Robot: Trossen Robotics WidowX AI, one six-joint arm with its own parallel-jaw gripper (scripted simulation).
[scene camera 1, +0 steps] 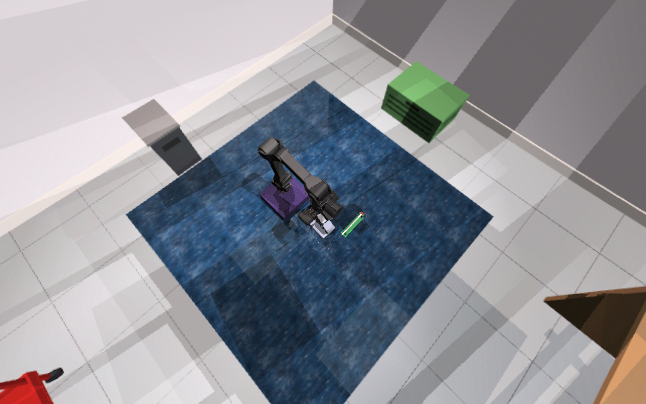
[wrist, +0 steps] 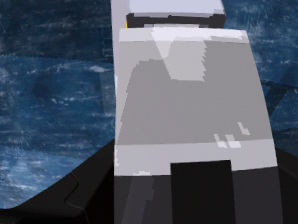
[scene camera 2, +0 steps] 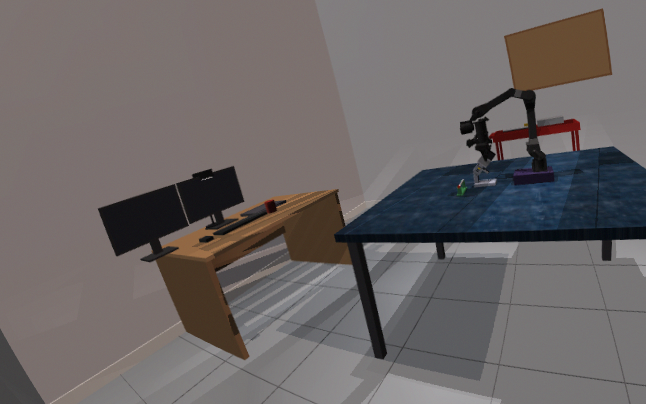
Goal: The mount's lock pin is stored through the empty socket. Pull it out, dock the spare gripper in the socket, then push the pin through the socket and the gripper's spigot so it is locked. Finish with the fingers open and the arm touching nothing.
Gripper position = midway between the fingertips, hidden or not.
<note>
The gripper point(wrist: 181, 145) holds a spare gripper point(wrist: 192, 132).
</note>
